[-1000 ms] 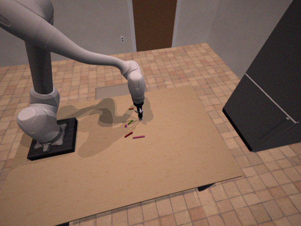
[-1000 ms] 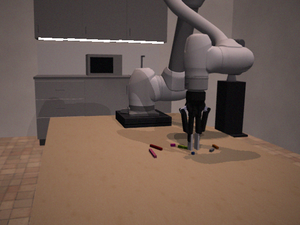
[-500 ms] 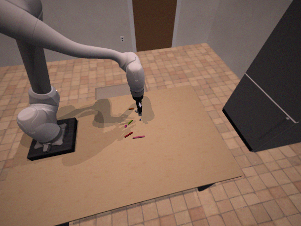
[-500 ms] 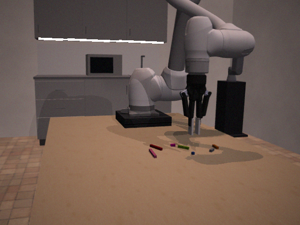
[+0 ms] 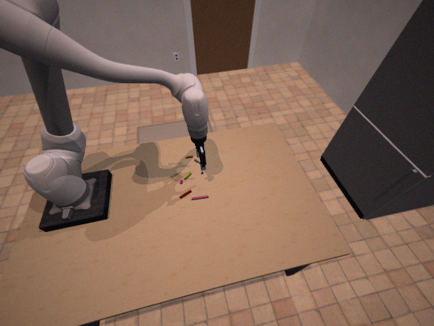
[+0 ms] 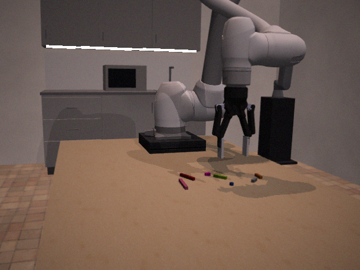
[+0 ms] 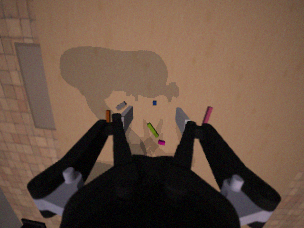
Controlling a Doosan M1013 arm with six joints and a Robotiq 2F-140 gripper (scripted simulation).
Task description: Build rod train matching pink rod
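Now: hand 12 cm above the grey rod, 9 cm to the right of it and 2 cm past it. Round my hand: magenta rod: 12 cm below, 12 cm behind, 4 cm to the right; then blue rod: 12 cm below; then lime rod: 12 cm below, 9 cm behind, 1 cm to the right.
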